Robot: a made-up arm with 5 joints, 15 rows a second.
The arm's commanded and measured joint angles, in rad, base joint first. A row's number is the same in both.
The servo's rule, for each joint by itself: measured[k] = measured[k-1] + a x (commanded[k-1-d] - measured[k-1]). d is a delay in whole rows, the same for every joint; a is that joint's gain. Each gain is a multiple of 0.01, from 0.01 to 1. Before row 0 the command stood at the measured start. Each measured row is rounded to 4 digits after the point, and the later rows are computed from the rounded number. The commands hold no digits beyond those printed.
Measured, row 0: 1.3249, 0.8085, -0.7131, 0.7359, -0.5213
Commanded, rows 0 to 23: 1.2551, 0.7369, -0.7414, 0.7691, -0.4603; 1.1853, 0.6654, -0.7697, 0.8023, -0.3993; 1.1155, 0.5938, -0.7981, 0.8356, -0.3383; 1.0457, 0.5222, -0.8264, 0.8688, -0.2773; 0.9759, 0.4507, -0.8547, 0.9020, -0.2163; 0.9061, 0.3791, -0.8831, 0.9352, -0.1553; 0.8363, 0.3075, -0.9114, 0.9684, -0.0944; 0.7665, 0.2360, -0.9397, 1.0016, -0.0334; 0.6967, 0.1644, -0.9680, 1.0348, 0.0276; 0.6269, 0.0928, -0.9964, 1.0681, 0.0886; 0.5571, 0.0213, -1.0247, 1.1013, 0.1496; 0.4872, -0.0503, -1.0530, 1.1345, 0.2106; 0.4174, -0.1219, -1.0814, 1.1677, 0.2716; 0.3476, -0.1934, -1.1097, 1.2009, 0.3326; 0.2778, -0.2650, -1.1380, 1.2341, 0.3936; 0.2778, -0.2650, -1.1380, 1.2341, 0.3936; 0.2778, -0.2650, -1.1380, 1.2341, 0.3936; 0.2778, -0.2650, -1.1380, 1.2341, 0.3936; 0.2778, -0.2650, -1.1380, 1.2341, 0.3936; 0.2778, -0.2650, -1.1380, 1.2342, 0.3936; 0.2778, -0.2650, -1.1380, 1.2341, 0.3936; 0.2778, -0.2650, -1.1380, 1.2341, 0.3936; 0.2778, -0.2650, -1.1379, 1.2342, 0.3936; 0.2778, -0.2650, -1.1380, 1.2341, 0.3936
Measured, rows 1 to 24: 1.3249, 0.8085, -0.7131, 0.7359, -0.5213; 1.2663, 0.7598, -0.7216, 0.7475, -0.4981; 1.1983, 0.6956, -0.7360, 0.7667, -0.4606; 1.1287, 0.6264, -0.7546, 0.7908, -0.4141; 1.0590, 0.5555, -0.7761, 0.8181, -0.3621; 0.9892, 0.4842, -0.7997, 0.8475, -0.3067; 0.9194, 0.4127, -0.8247, 0.8782, -0.2492; 0.8496, 0.3412, -0.8507, 0.9098, -0.1904; 0.7798, 0.2697, -0.8774, 0.9419, -0.1307; 0.7100, 0.1981, -0.9046, 0.9744, -0.0705; 0.6402, 0.1265, -0.9321, 1.0072, -0.0100; 0.5704, 0.0550, -0.9599, 1.0401, 0.0506; 0.5005, -0.0166, -0.9878, 1.0731, 0.1114; 0.4307, -0.0882, -1.0159, 1.1062, 0.1723; 0.3609, -0.1597, -1.0440, 1.1393, 0.2332; 0.2911, -0.2313, -1.0722, 1.1725, 0.2942; 0.2799, -0.2542, -1.0919, 1.1941, 0.3320; 0.2781, -0.2615, -1.1057, 1.2081, 0.3554; 0.2778, -0.2639, -1.1154, 1.2172, 0.3699; 0.2778, -0.2646, -1.1222, 1.2231, 0.3789; 0.2778, -0.2649, -1.1269, 1.2270, 0.3845; 0.2778, -0.2650, -1.1302, 1.2295, 0.3880; 0.2778, -0.2650, -1.1325, 1.2311, 0.3901; 0.2778, -0.2650, -1.1341, 1.2322, 0.3914
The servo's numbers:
d 1
a 0.84 0.68 0.30 0.35 0.38

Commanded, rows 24 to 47: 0.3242, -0.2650, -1.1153, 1.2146, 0.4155; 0.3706, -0.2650, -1.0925, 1.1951, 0.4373; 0.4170, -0.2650, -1.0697, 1.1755, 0.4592; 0.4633, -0.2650, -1.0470, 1.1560, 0.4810; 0.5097, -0.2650, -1.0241, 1.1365, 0.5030; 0.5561, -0.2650, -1.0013, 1.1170, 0.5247; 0.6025, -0.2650, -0.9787, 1.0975, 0.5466; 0.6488, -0.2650, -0.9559, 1.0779, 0.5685; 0.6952, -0.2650, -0.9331, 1.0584, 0.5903; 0.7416, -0.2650, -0.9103, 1.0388, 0.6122; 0.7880, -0.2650, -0.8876, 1.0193, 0.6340; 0.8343, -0.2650, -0.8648, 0.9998, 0.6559; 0.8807, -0.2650, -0.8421, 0.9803, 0.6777; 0.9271, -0.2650, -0.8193, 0.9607, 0.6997; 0.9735, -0.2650, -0.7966, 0.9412, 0.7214; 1.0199, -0.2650, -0.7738, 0.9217, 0.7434; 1.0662, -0.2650, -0.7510, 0.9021, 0.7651; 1.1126, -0.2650, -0.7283, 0.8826, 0.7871; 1.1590, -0.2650, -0.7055, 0.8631, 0.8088; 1.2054, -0.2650, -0.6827, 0.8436, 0.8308; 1.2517, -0.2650, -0.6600, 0.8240, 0.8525; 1.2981, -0.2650, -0.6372, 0.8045, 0.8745; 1.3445, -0.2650, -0.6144, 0.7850, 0.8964; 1.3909, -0.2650, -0.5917, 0.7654, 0.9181
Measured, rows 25 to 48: 0.2778, -0.2650, -1.1353, 1.2329, 0.3922; 0.3168, -0.2650, -1.1293, 1.2265, 0.4011; 0.3620, -0.2650, -1.1183, 1.2155, 0.4149; 0.4082, -0.2650, -1.1037, 1.2015, 0.4317; 0.4545, -0.2650, -1.0867, 1.1856, 0.4504; 0.5009, -0.2650, -1.0679, 1.1684, 0.4704; 0.5473, -0.2650, -1.0479, 1.1504, 0.4910; 0.5937, -0.2650, -1.0271, 1.1319, 0.5121; 0.6400, -0.2650, -1.0057, 1.1130, 0.5335; 0.6864, -0.2650, -0.9839, 1.0939, 0.5551; 0.7328, -0.2650, -0.9618, 1.0746, 0.5768; 0.7792, -0.2650, -0.9395, 1.0552, 0.5985; 0.8255, -0.2650, -0.9171, 1.0358, 0.6203; 0.8719, -0.2650, -0.8946, 1.0164, 0.6421; 0.9183, -0.2650, -0.8720, 0.9969, 0.6640; 0.9647, -0.2650, -0.8494, 0.9774, 0.6858; 1.0111, -0.2650, -0.8267, 0.9579, 0.7077; 1.0574, -0.2650, -0.8040, 0.9384, 0.7295; 1.1038, -0.2650, -0.7813, 0.9189, 0.7514; 1.1502, -0.2650, -0.7586, 0.8994, 0.7732; 1.1966, -0.2650, -0.7358, 0.8799, 0.7951; 1.2429, -0.2650, -0.7131, 0.8603, 0.8169; 1.2893, -0.2650, -0.6903, 0.8408, 0.8388; 1.3357, -0.2650, -0.6675, 0.8213, 0.8607
